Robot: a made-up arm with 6 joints.
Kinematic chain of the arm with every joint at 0, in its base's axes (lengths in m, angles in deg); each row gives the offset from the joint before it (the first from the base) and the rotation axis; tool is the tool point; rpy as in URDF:
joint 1: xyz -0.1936 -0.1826 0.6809 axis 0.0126 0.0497 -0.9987
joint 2: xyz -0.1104 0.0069 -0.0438 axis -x
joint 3: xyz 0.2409 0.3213 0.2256 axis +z
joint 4: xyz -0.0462 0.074 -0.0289 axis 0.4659 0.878 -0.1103
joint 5: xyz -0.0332 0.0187 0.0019 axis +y
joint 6: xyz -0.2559 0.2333 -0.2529 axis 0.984 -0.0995 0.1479
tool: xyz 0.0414 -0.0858 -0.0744 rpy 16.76 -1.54 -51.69
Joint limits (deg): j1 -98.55..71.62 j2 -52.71..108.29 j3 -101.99..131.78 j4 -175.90..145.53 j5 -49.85..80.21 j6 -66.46..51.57
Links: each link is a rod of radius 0.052 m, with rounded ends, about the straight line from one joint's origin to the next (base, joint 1, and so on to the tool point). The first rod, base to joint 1, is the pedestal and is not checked.
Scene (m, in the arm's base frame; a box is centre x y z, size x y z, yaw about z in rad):
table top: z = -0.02
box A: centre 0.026 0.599 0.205 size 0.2 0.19 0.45 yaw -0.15
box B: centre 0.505 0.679 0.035 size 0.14 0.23 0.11 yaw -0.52
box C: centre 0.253 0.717 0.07 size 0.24 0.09 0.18 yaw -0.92
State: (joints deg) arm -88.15 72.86 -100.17 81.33 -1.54 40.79
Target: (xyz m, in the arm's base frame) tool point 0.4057 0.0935 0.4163
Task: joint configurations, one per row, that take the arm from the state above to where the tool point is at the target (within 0.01 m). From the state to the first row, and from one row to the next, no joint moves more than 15 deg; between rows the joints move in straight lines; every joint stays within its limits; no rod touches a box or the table.
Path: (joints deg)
1: -77.83 60.52 -99.07 74.51 0.81 44.38
2: -67.52 48.19 -97.96 67.70 3.16 47.98
3: -57.20 35.85 -96.86 60.88 5.51 51.57
4: -48.17 25.91 -93.51 56.31 -9.20 50.48
5: -39.13 15.98 -90.17 51.74 -23.91 49.38
6: -30.09 6.04 -86.83 47.16 -38.61 48.29
7: -19.54 11.70 -91.88 44.78 -42.36 49.38
8: -8.99 17.36 -96.94 42.40 -46.10 50.48
9: 1.55 23.01 -101.99 40.02 -49.85 51.57

